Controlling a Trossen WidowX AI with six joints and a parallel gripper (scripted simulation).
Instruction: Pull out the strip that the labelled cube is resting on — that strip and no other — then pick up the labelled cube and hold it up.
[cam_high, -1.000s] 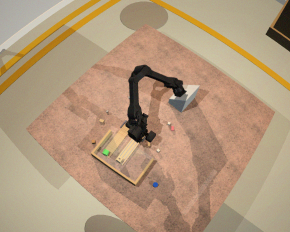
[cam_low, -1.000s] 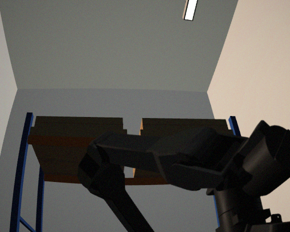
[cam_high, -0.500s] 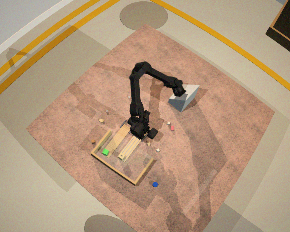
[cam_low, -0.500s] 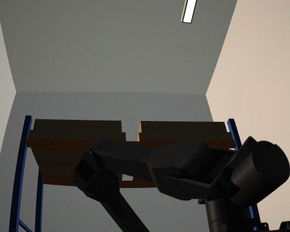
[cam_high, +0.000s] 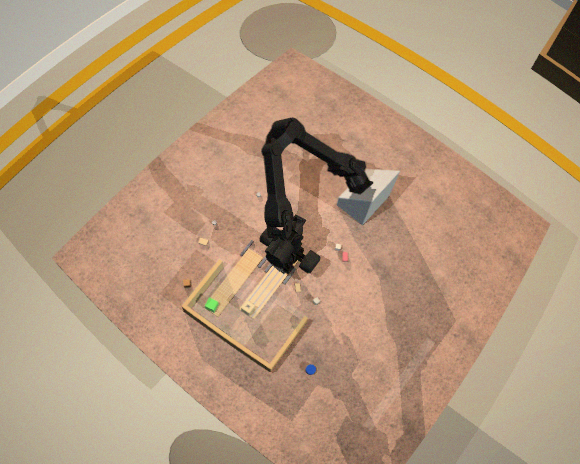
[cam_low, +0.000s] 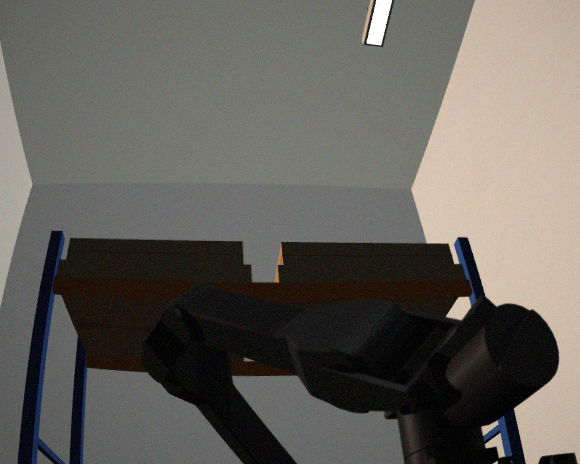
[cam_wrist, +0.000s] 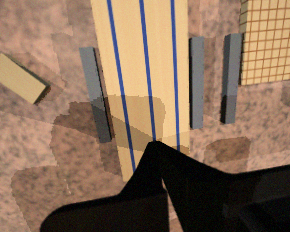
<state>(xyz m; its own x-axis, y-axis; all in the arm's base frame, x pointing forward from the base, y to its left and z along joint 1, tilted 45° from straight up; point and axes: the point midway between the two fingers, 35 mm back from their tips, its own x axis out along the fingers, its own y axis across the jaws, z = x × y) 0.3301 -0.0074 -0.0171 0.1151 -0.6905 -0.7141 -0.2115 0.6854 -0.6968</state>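
Now: the lined strip 9 cm ahead of my gripper tip and 2 cm to the left of it. Also, from my gripper tip: tan cube marked k 20 cm ahead, 4 cm to the left, 2 cm above; then red block 14 cm behind, 11 cm to the left; then blue disc 19 cm ahead, 30 cm to the left.
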